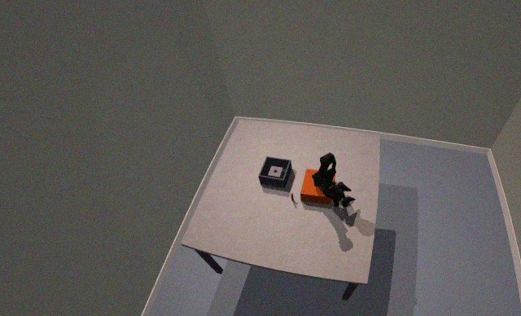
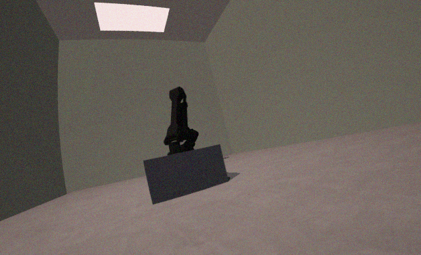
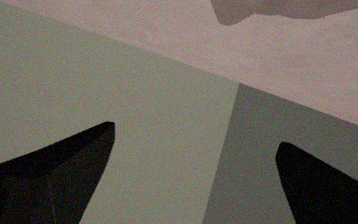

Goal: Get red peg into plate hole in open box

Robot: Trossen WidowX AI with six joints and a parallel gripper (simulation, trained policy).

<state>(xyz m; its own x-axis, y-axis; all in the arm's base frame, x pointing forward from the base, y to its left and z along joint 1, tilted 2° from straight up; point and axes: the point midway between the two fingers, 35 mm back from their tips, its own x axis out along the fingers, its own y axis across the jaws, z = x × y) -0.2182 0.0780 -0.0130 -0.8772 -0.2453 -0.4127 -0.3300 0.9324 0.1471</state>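
Right now my gripper tip is 430 mm short of the red peg, 30 mm to the right of it and 30 mm above it. The rest, counted from my gripper tip: light plate: 580 mm ahead, 160 mm to the right, 30 mm below; dark box: 580 mm ahead, 160 mm to the right, 50 mm below.
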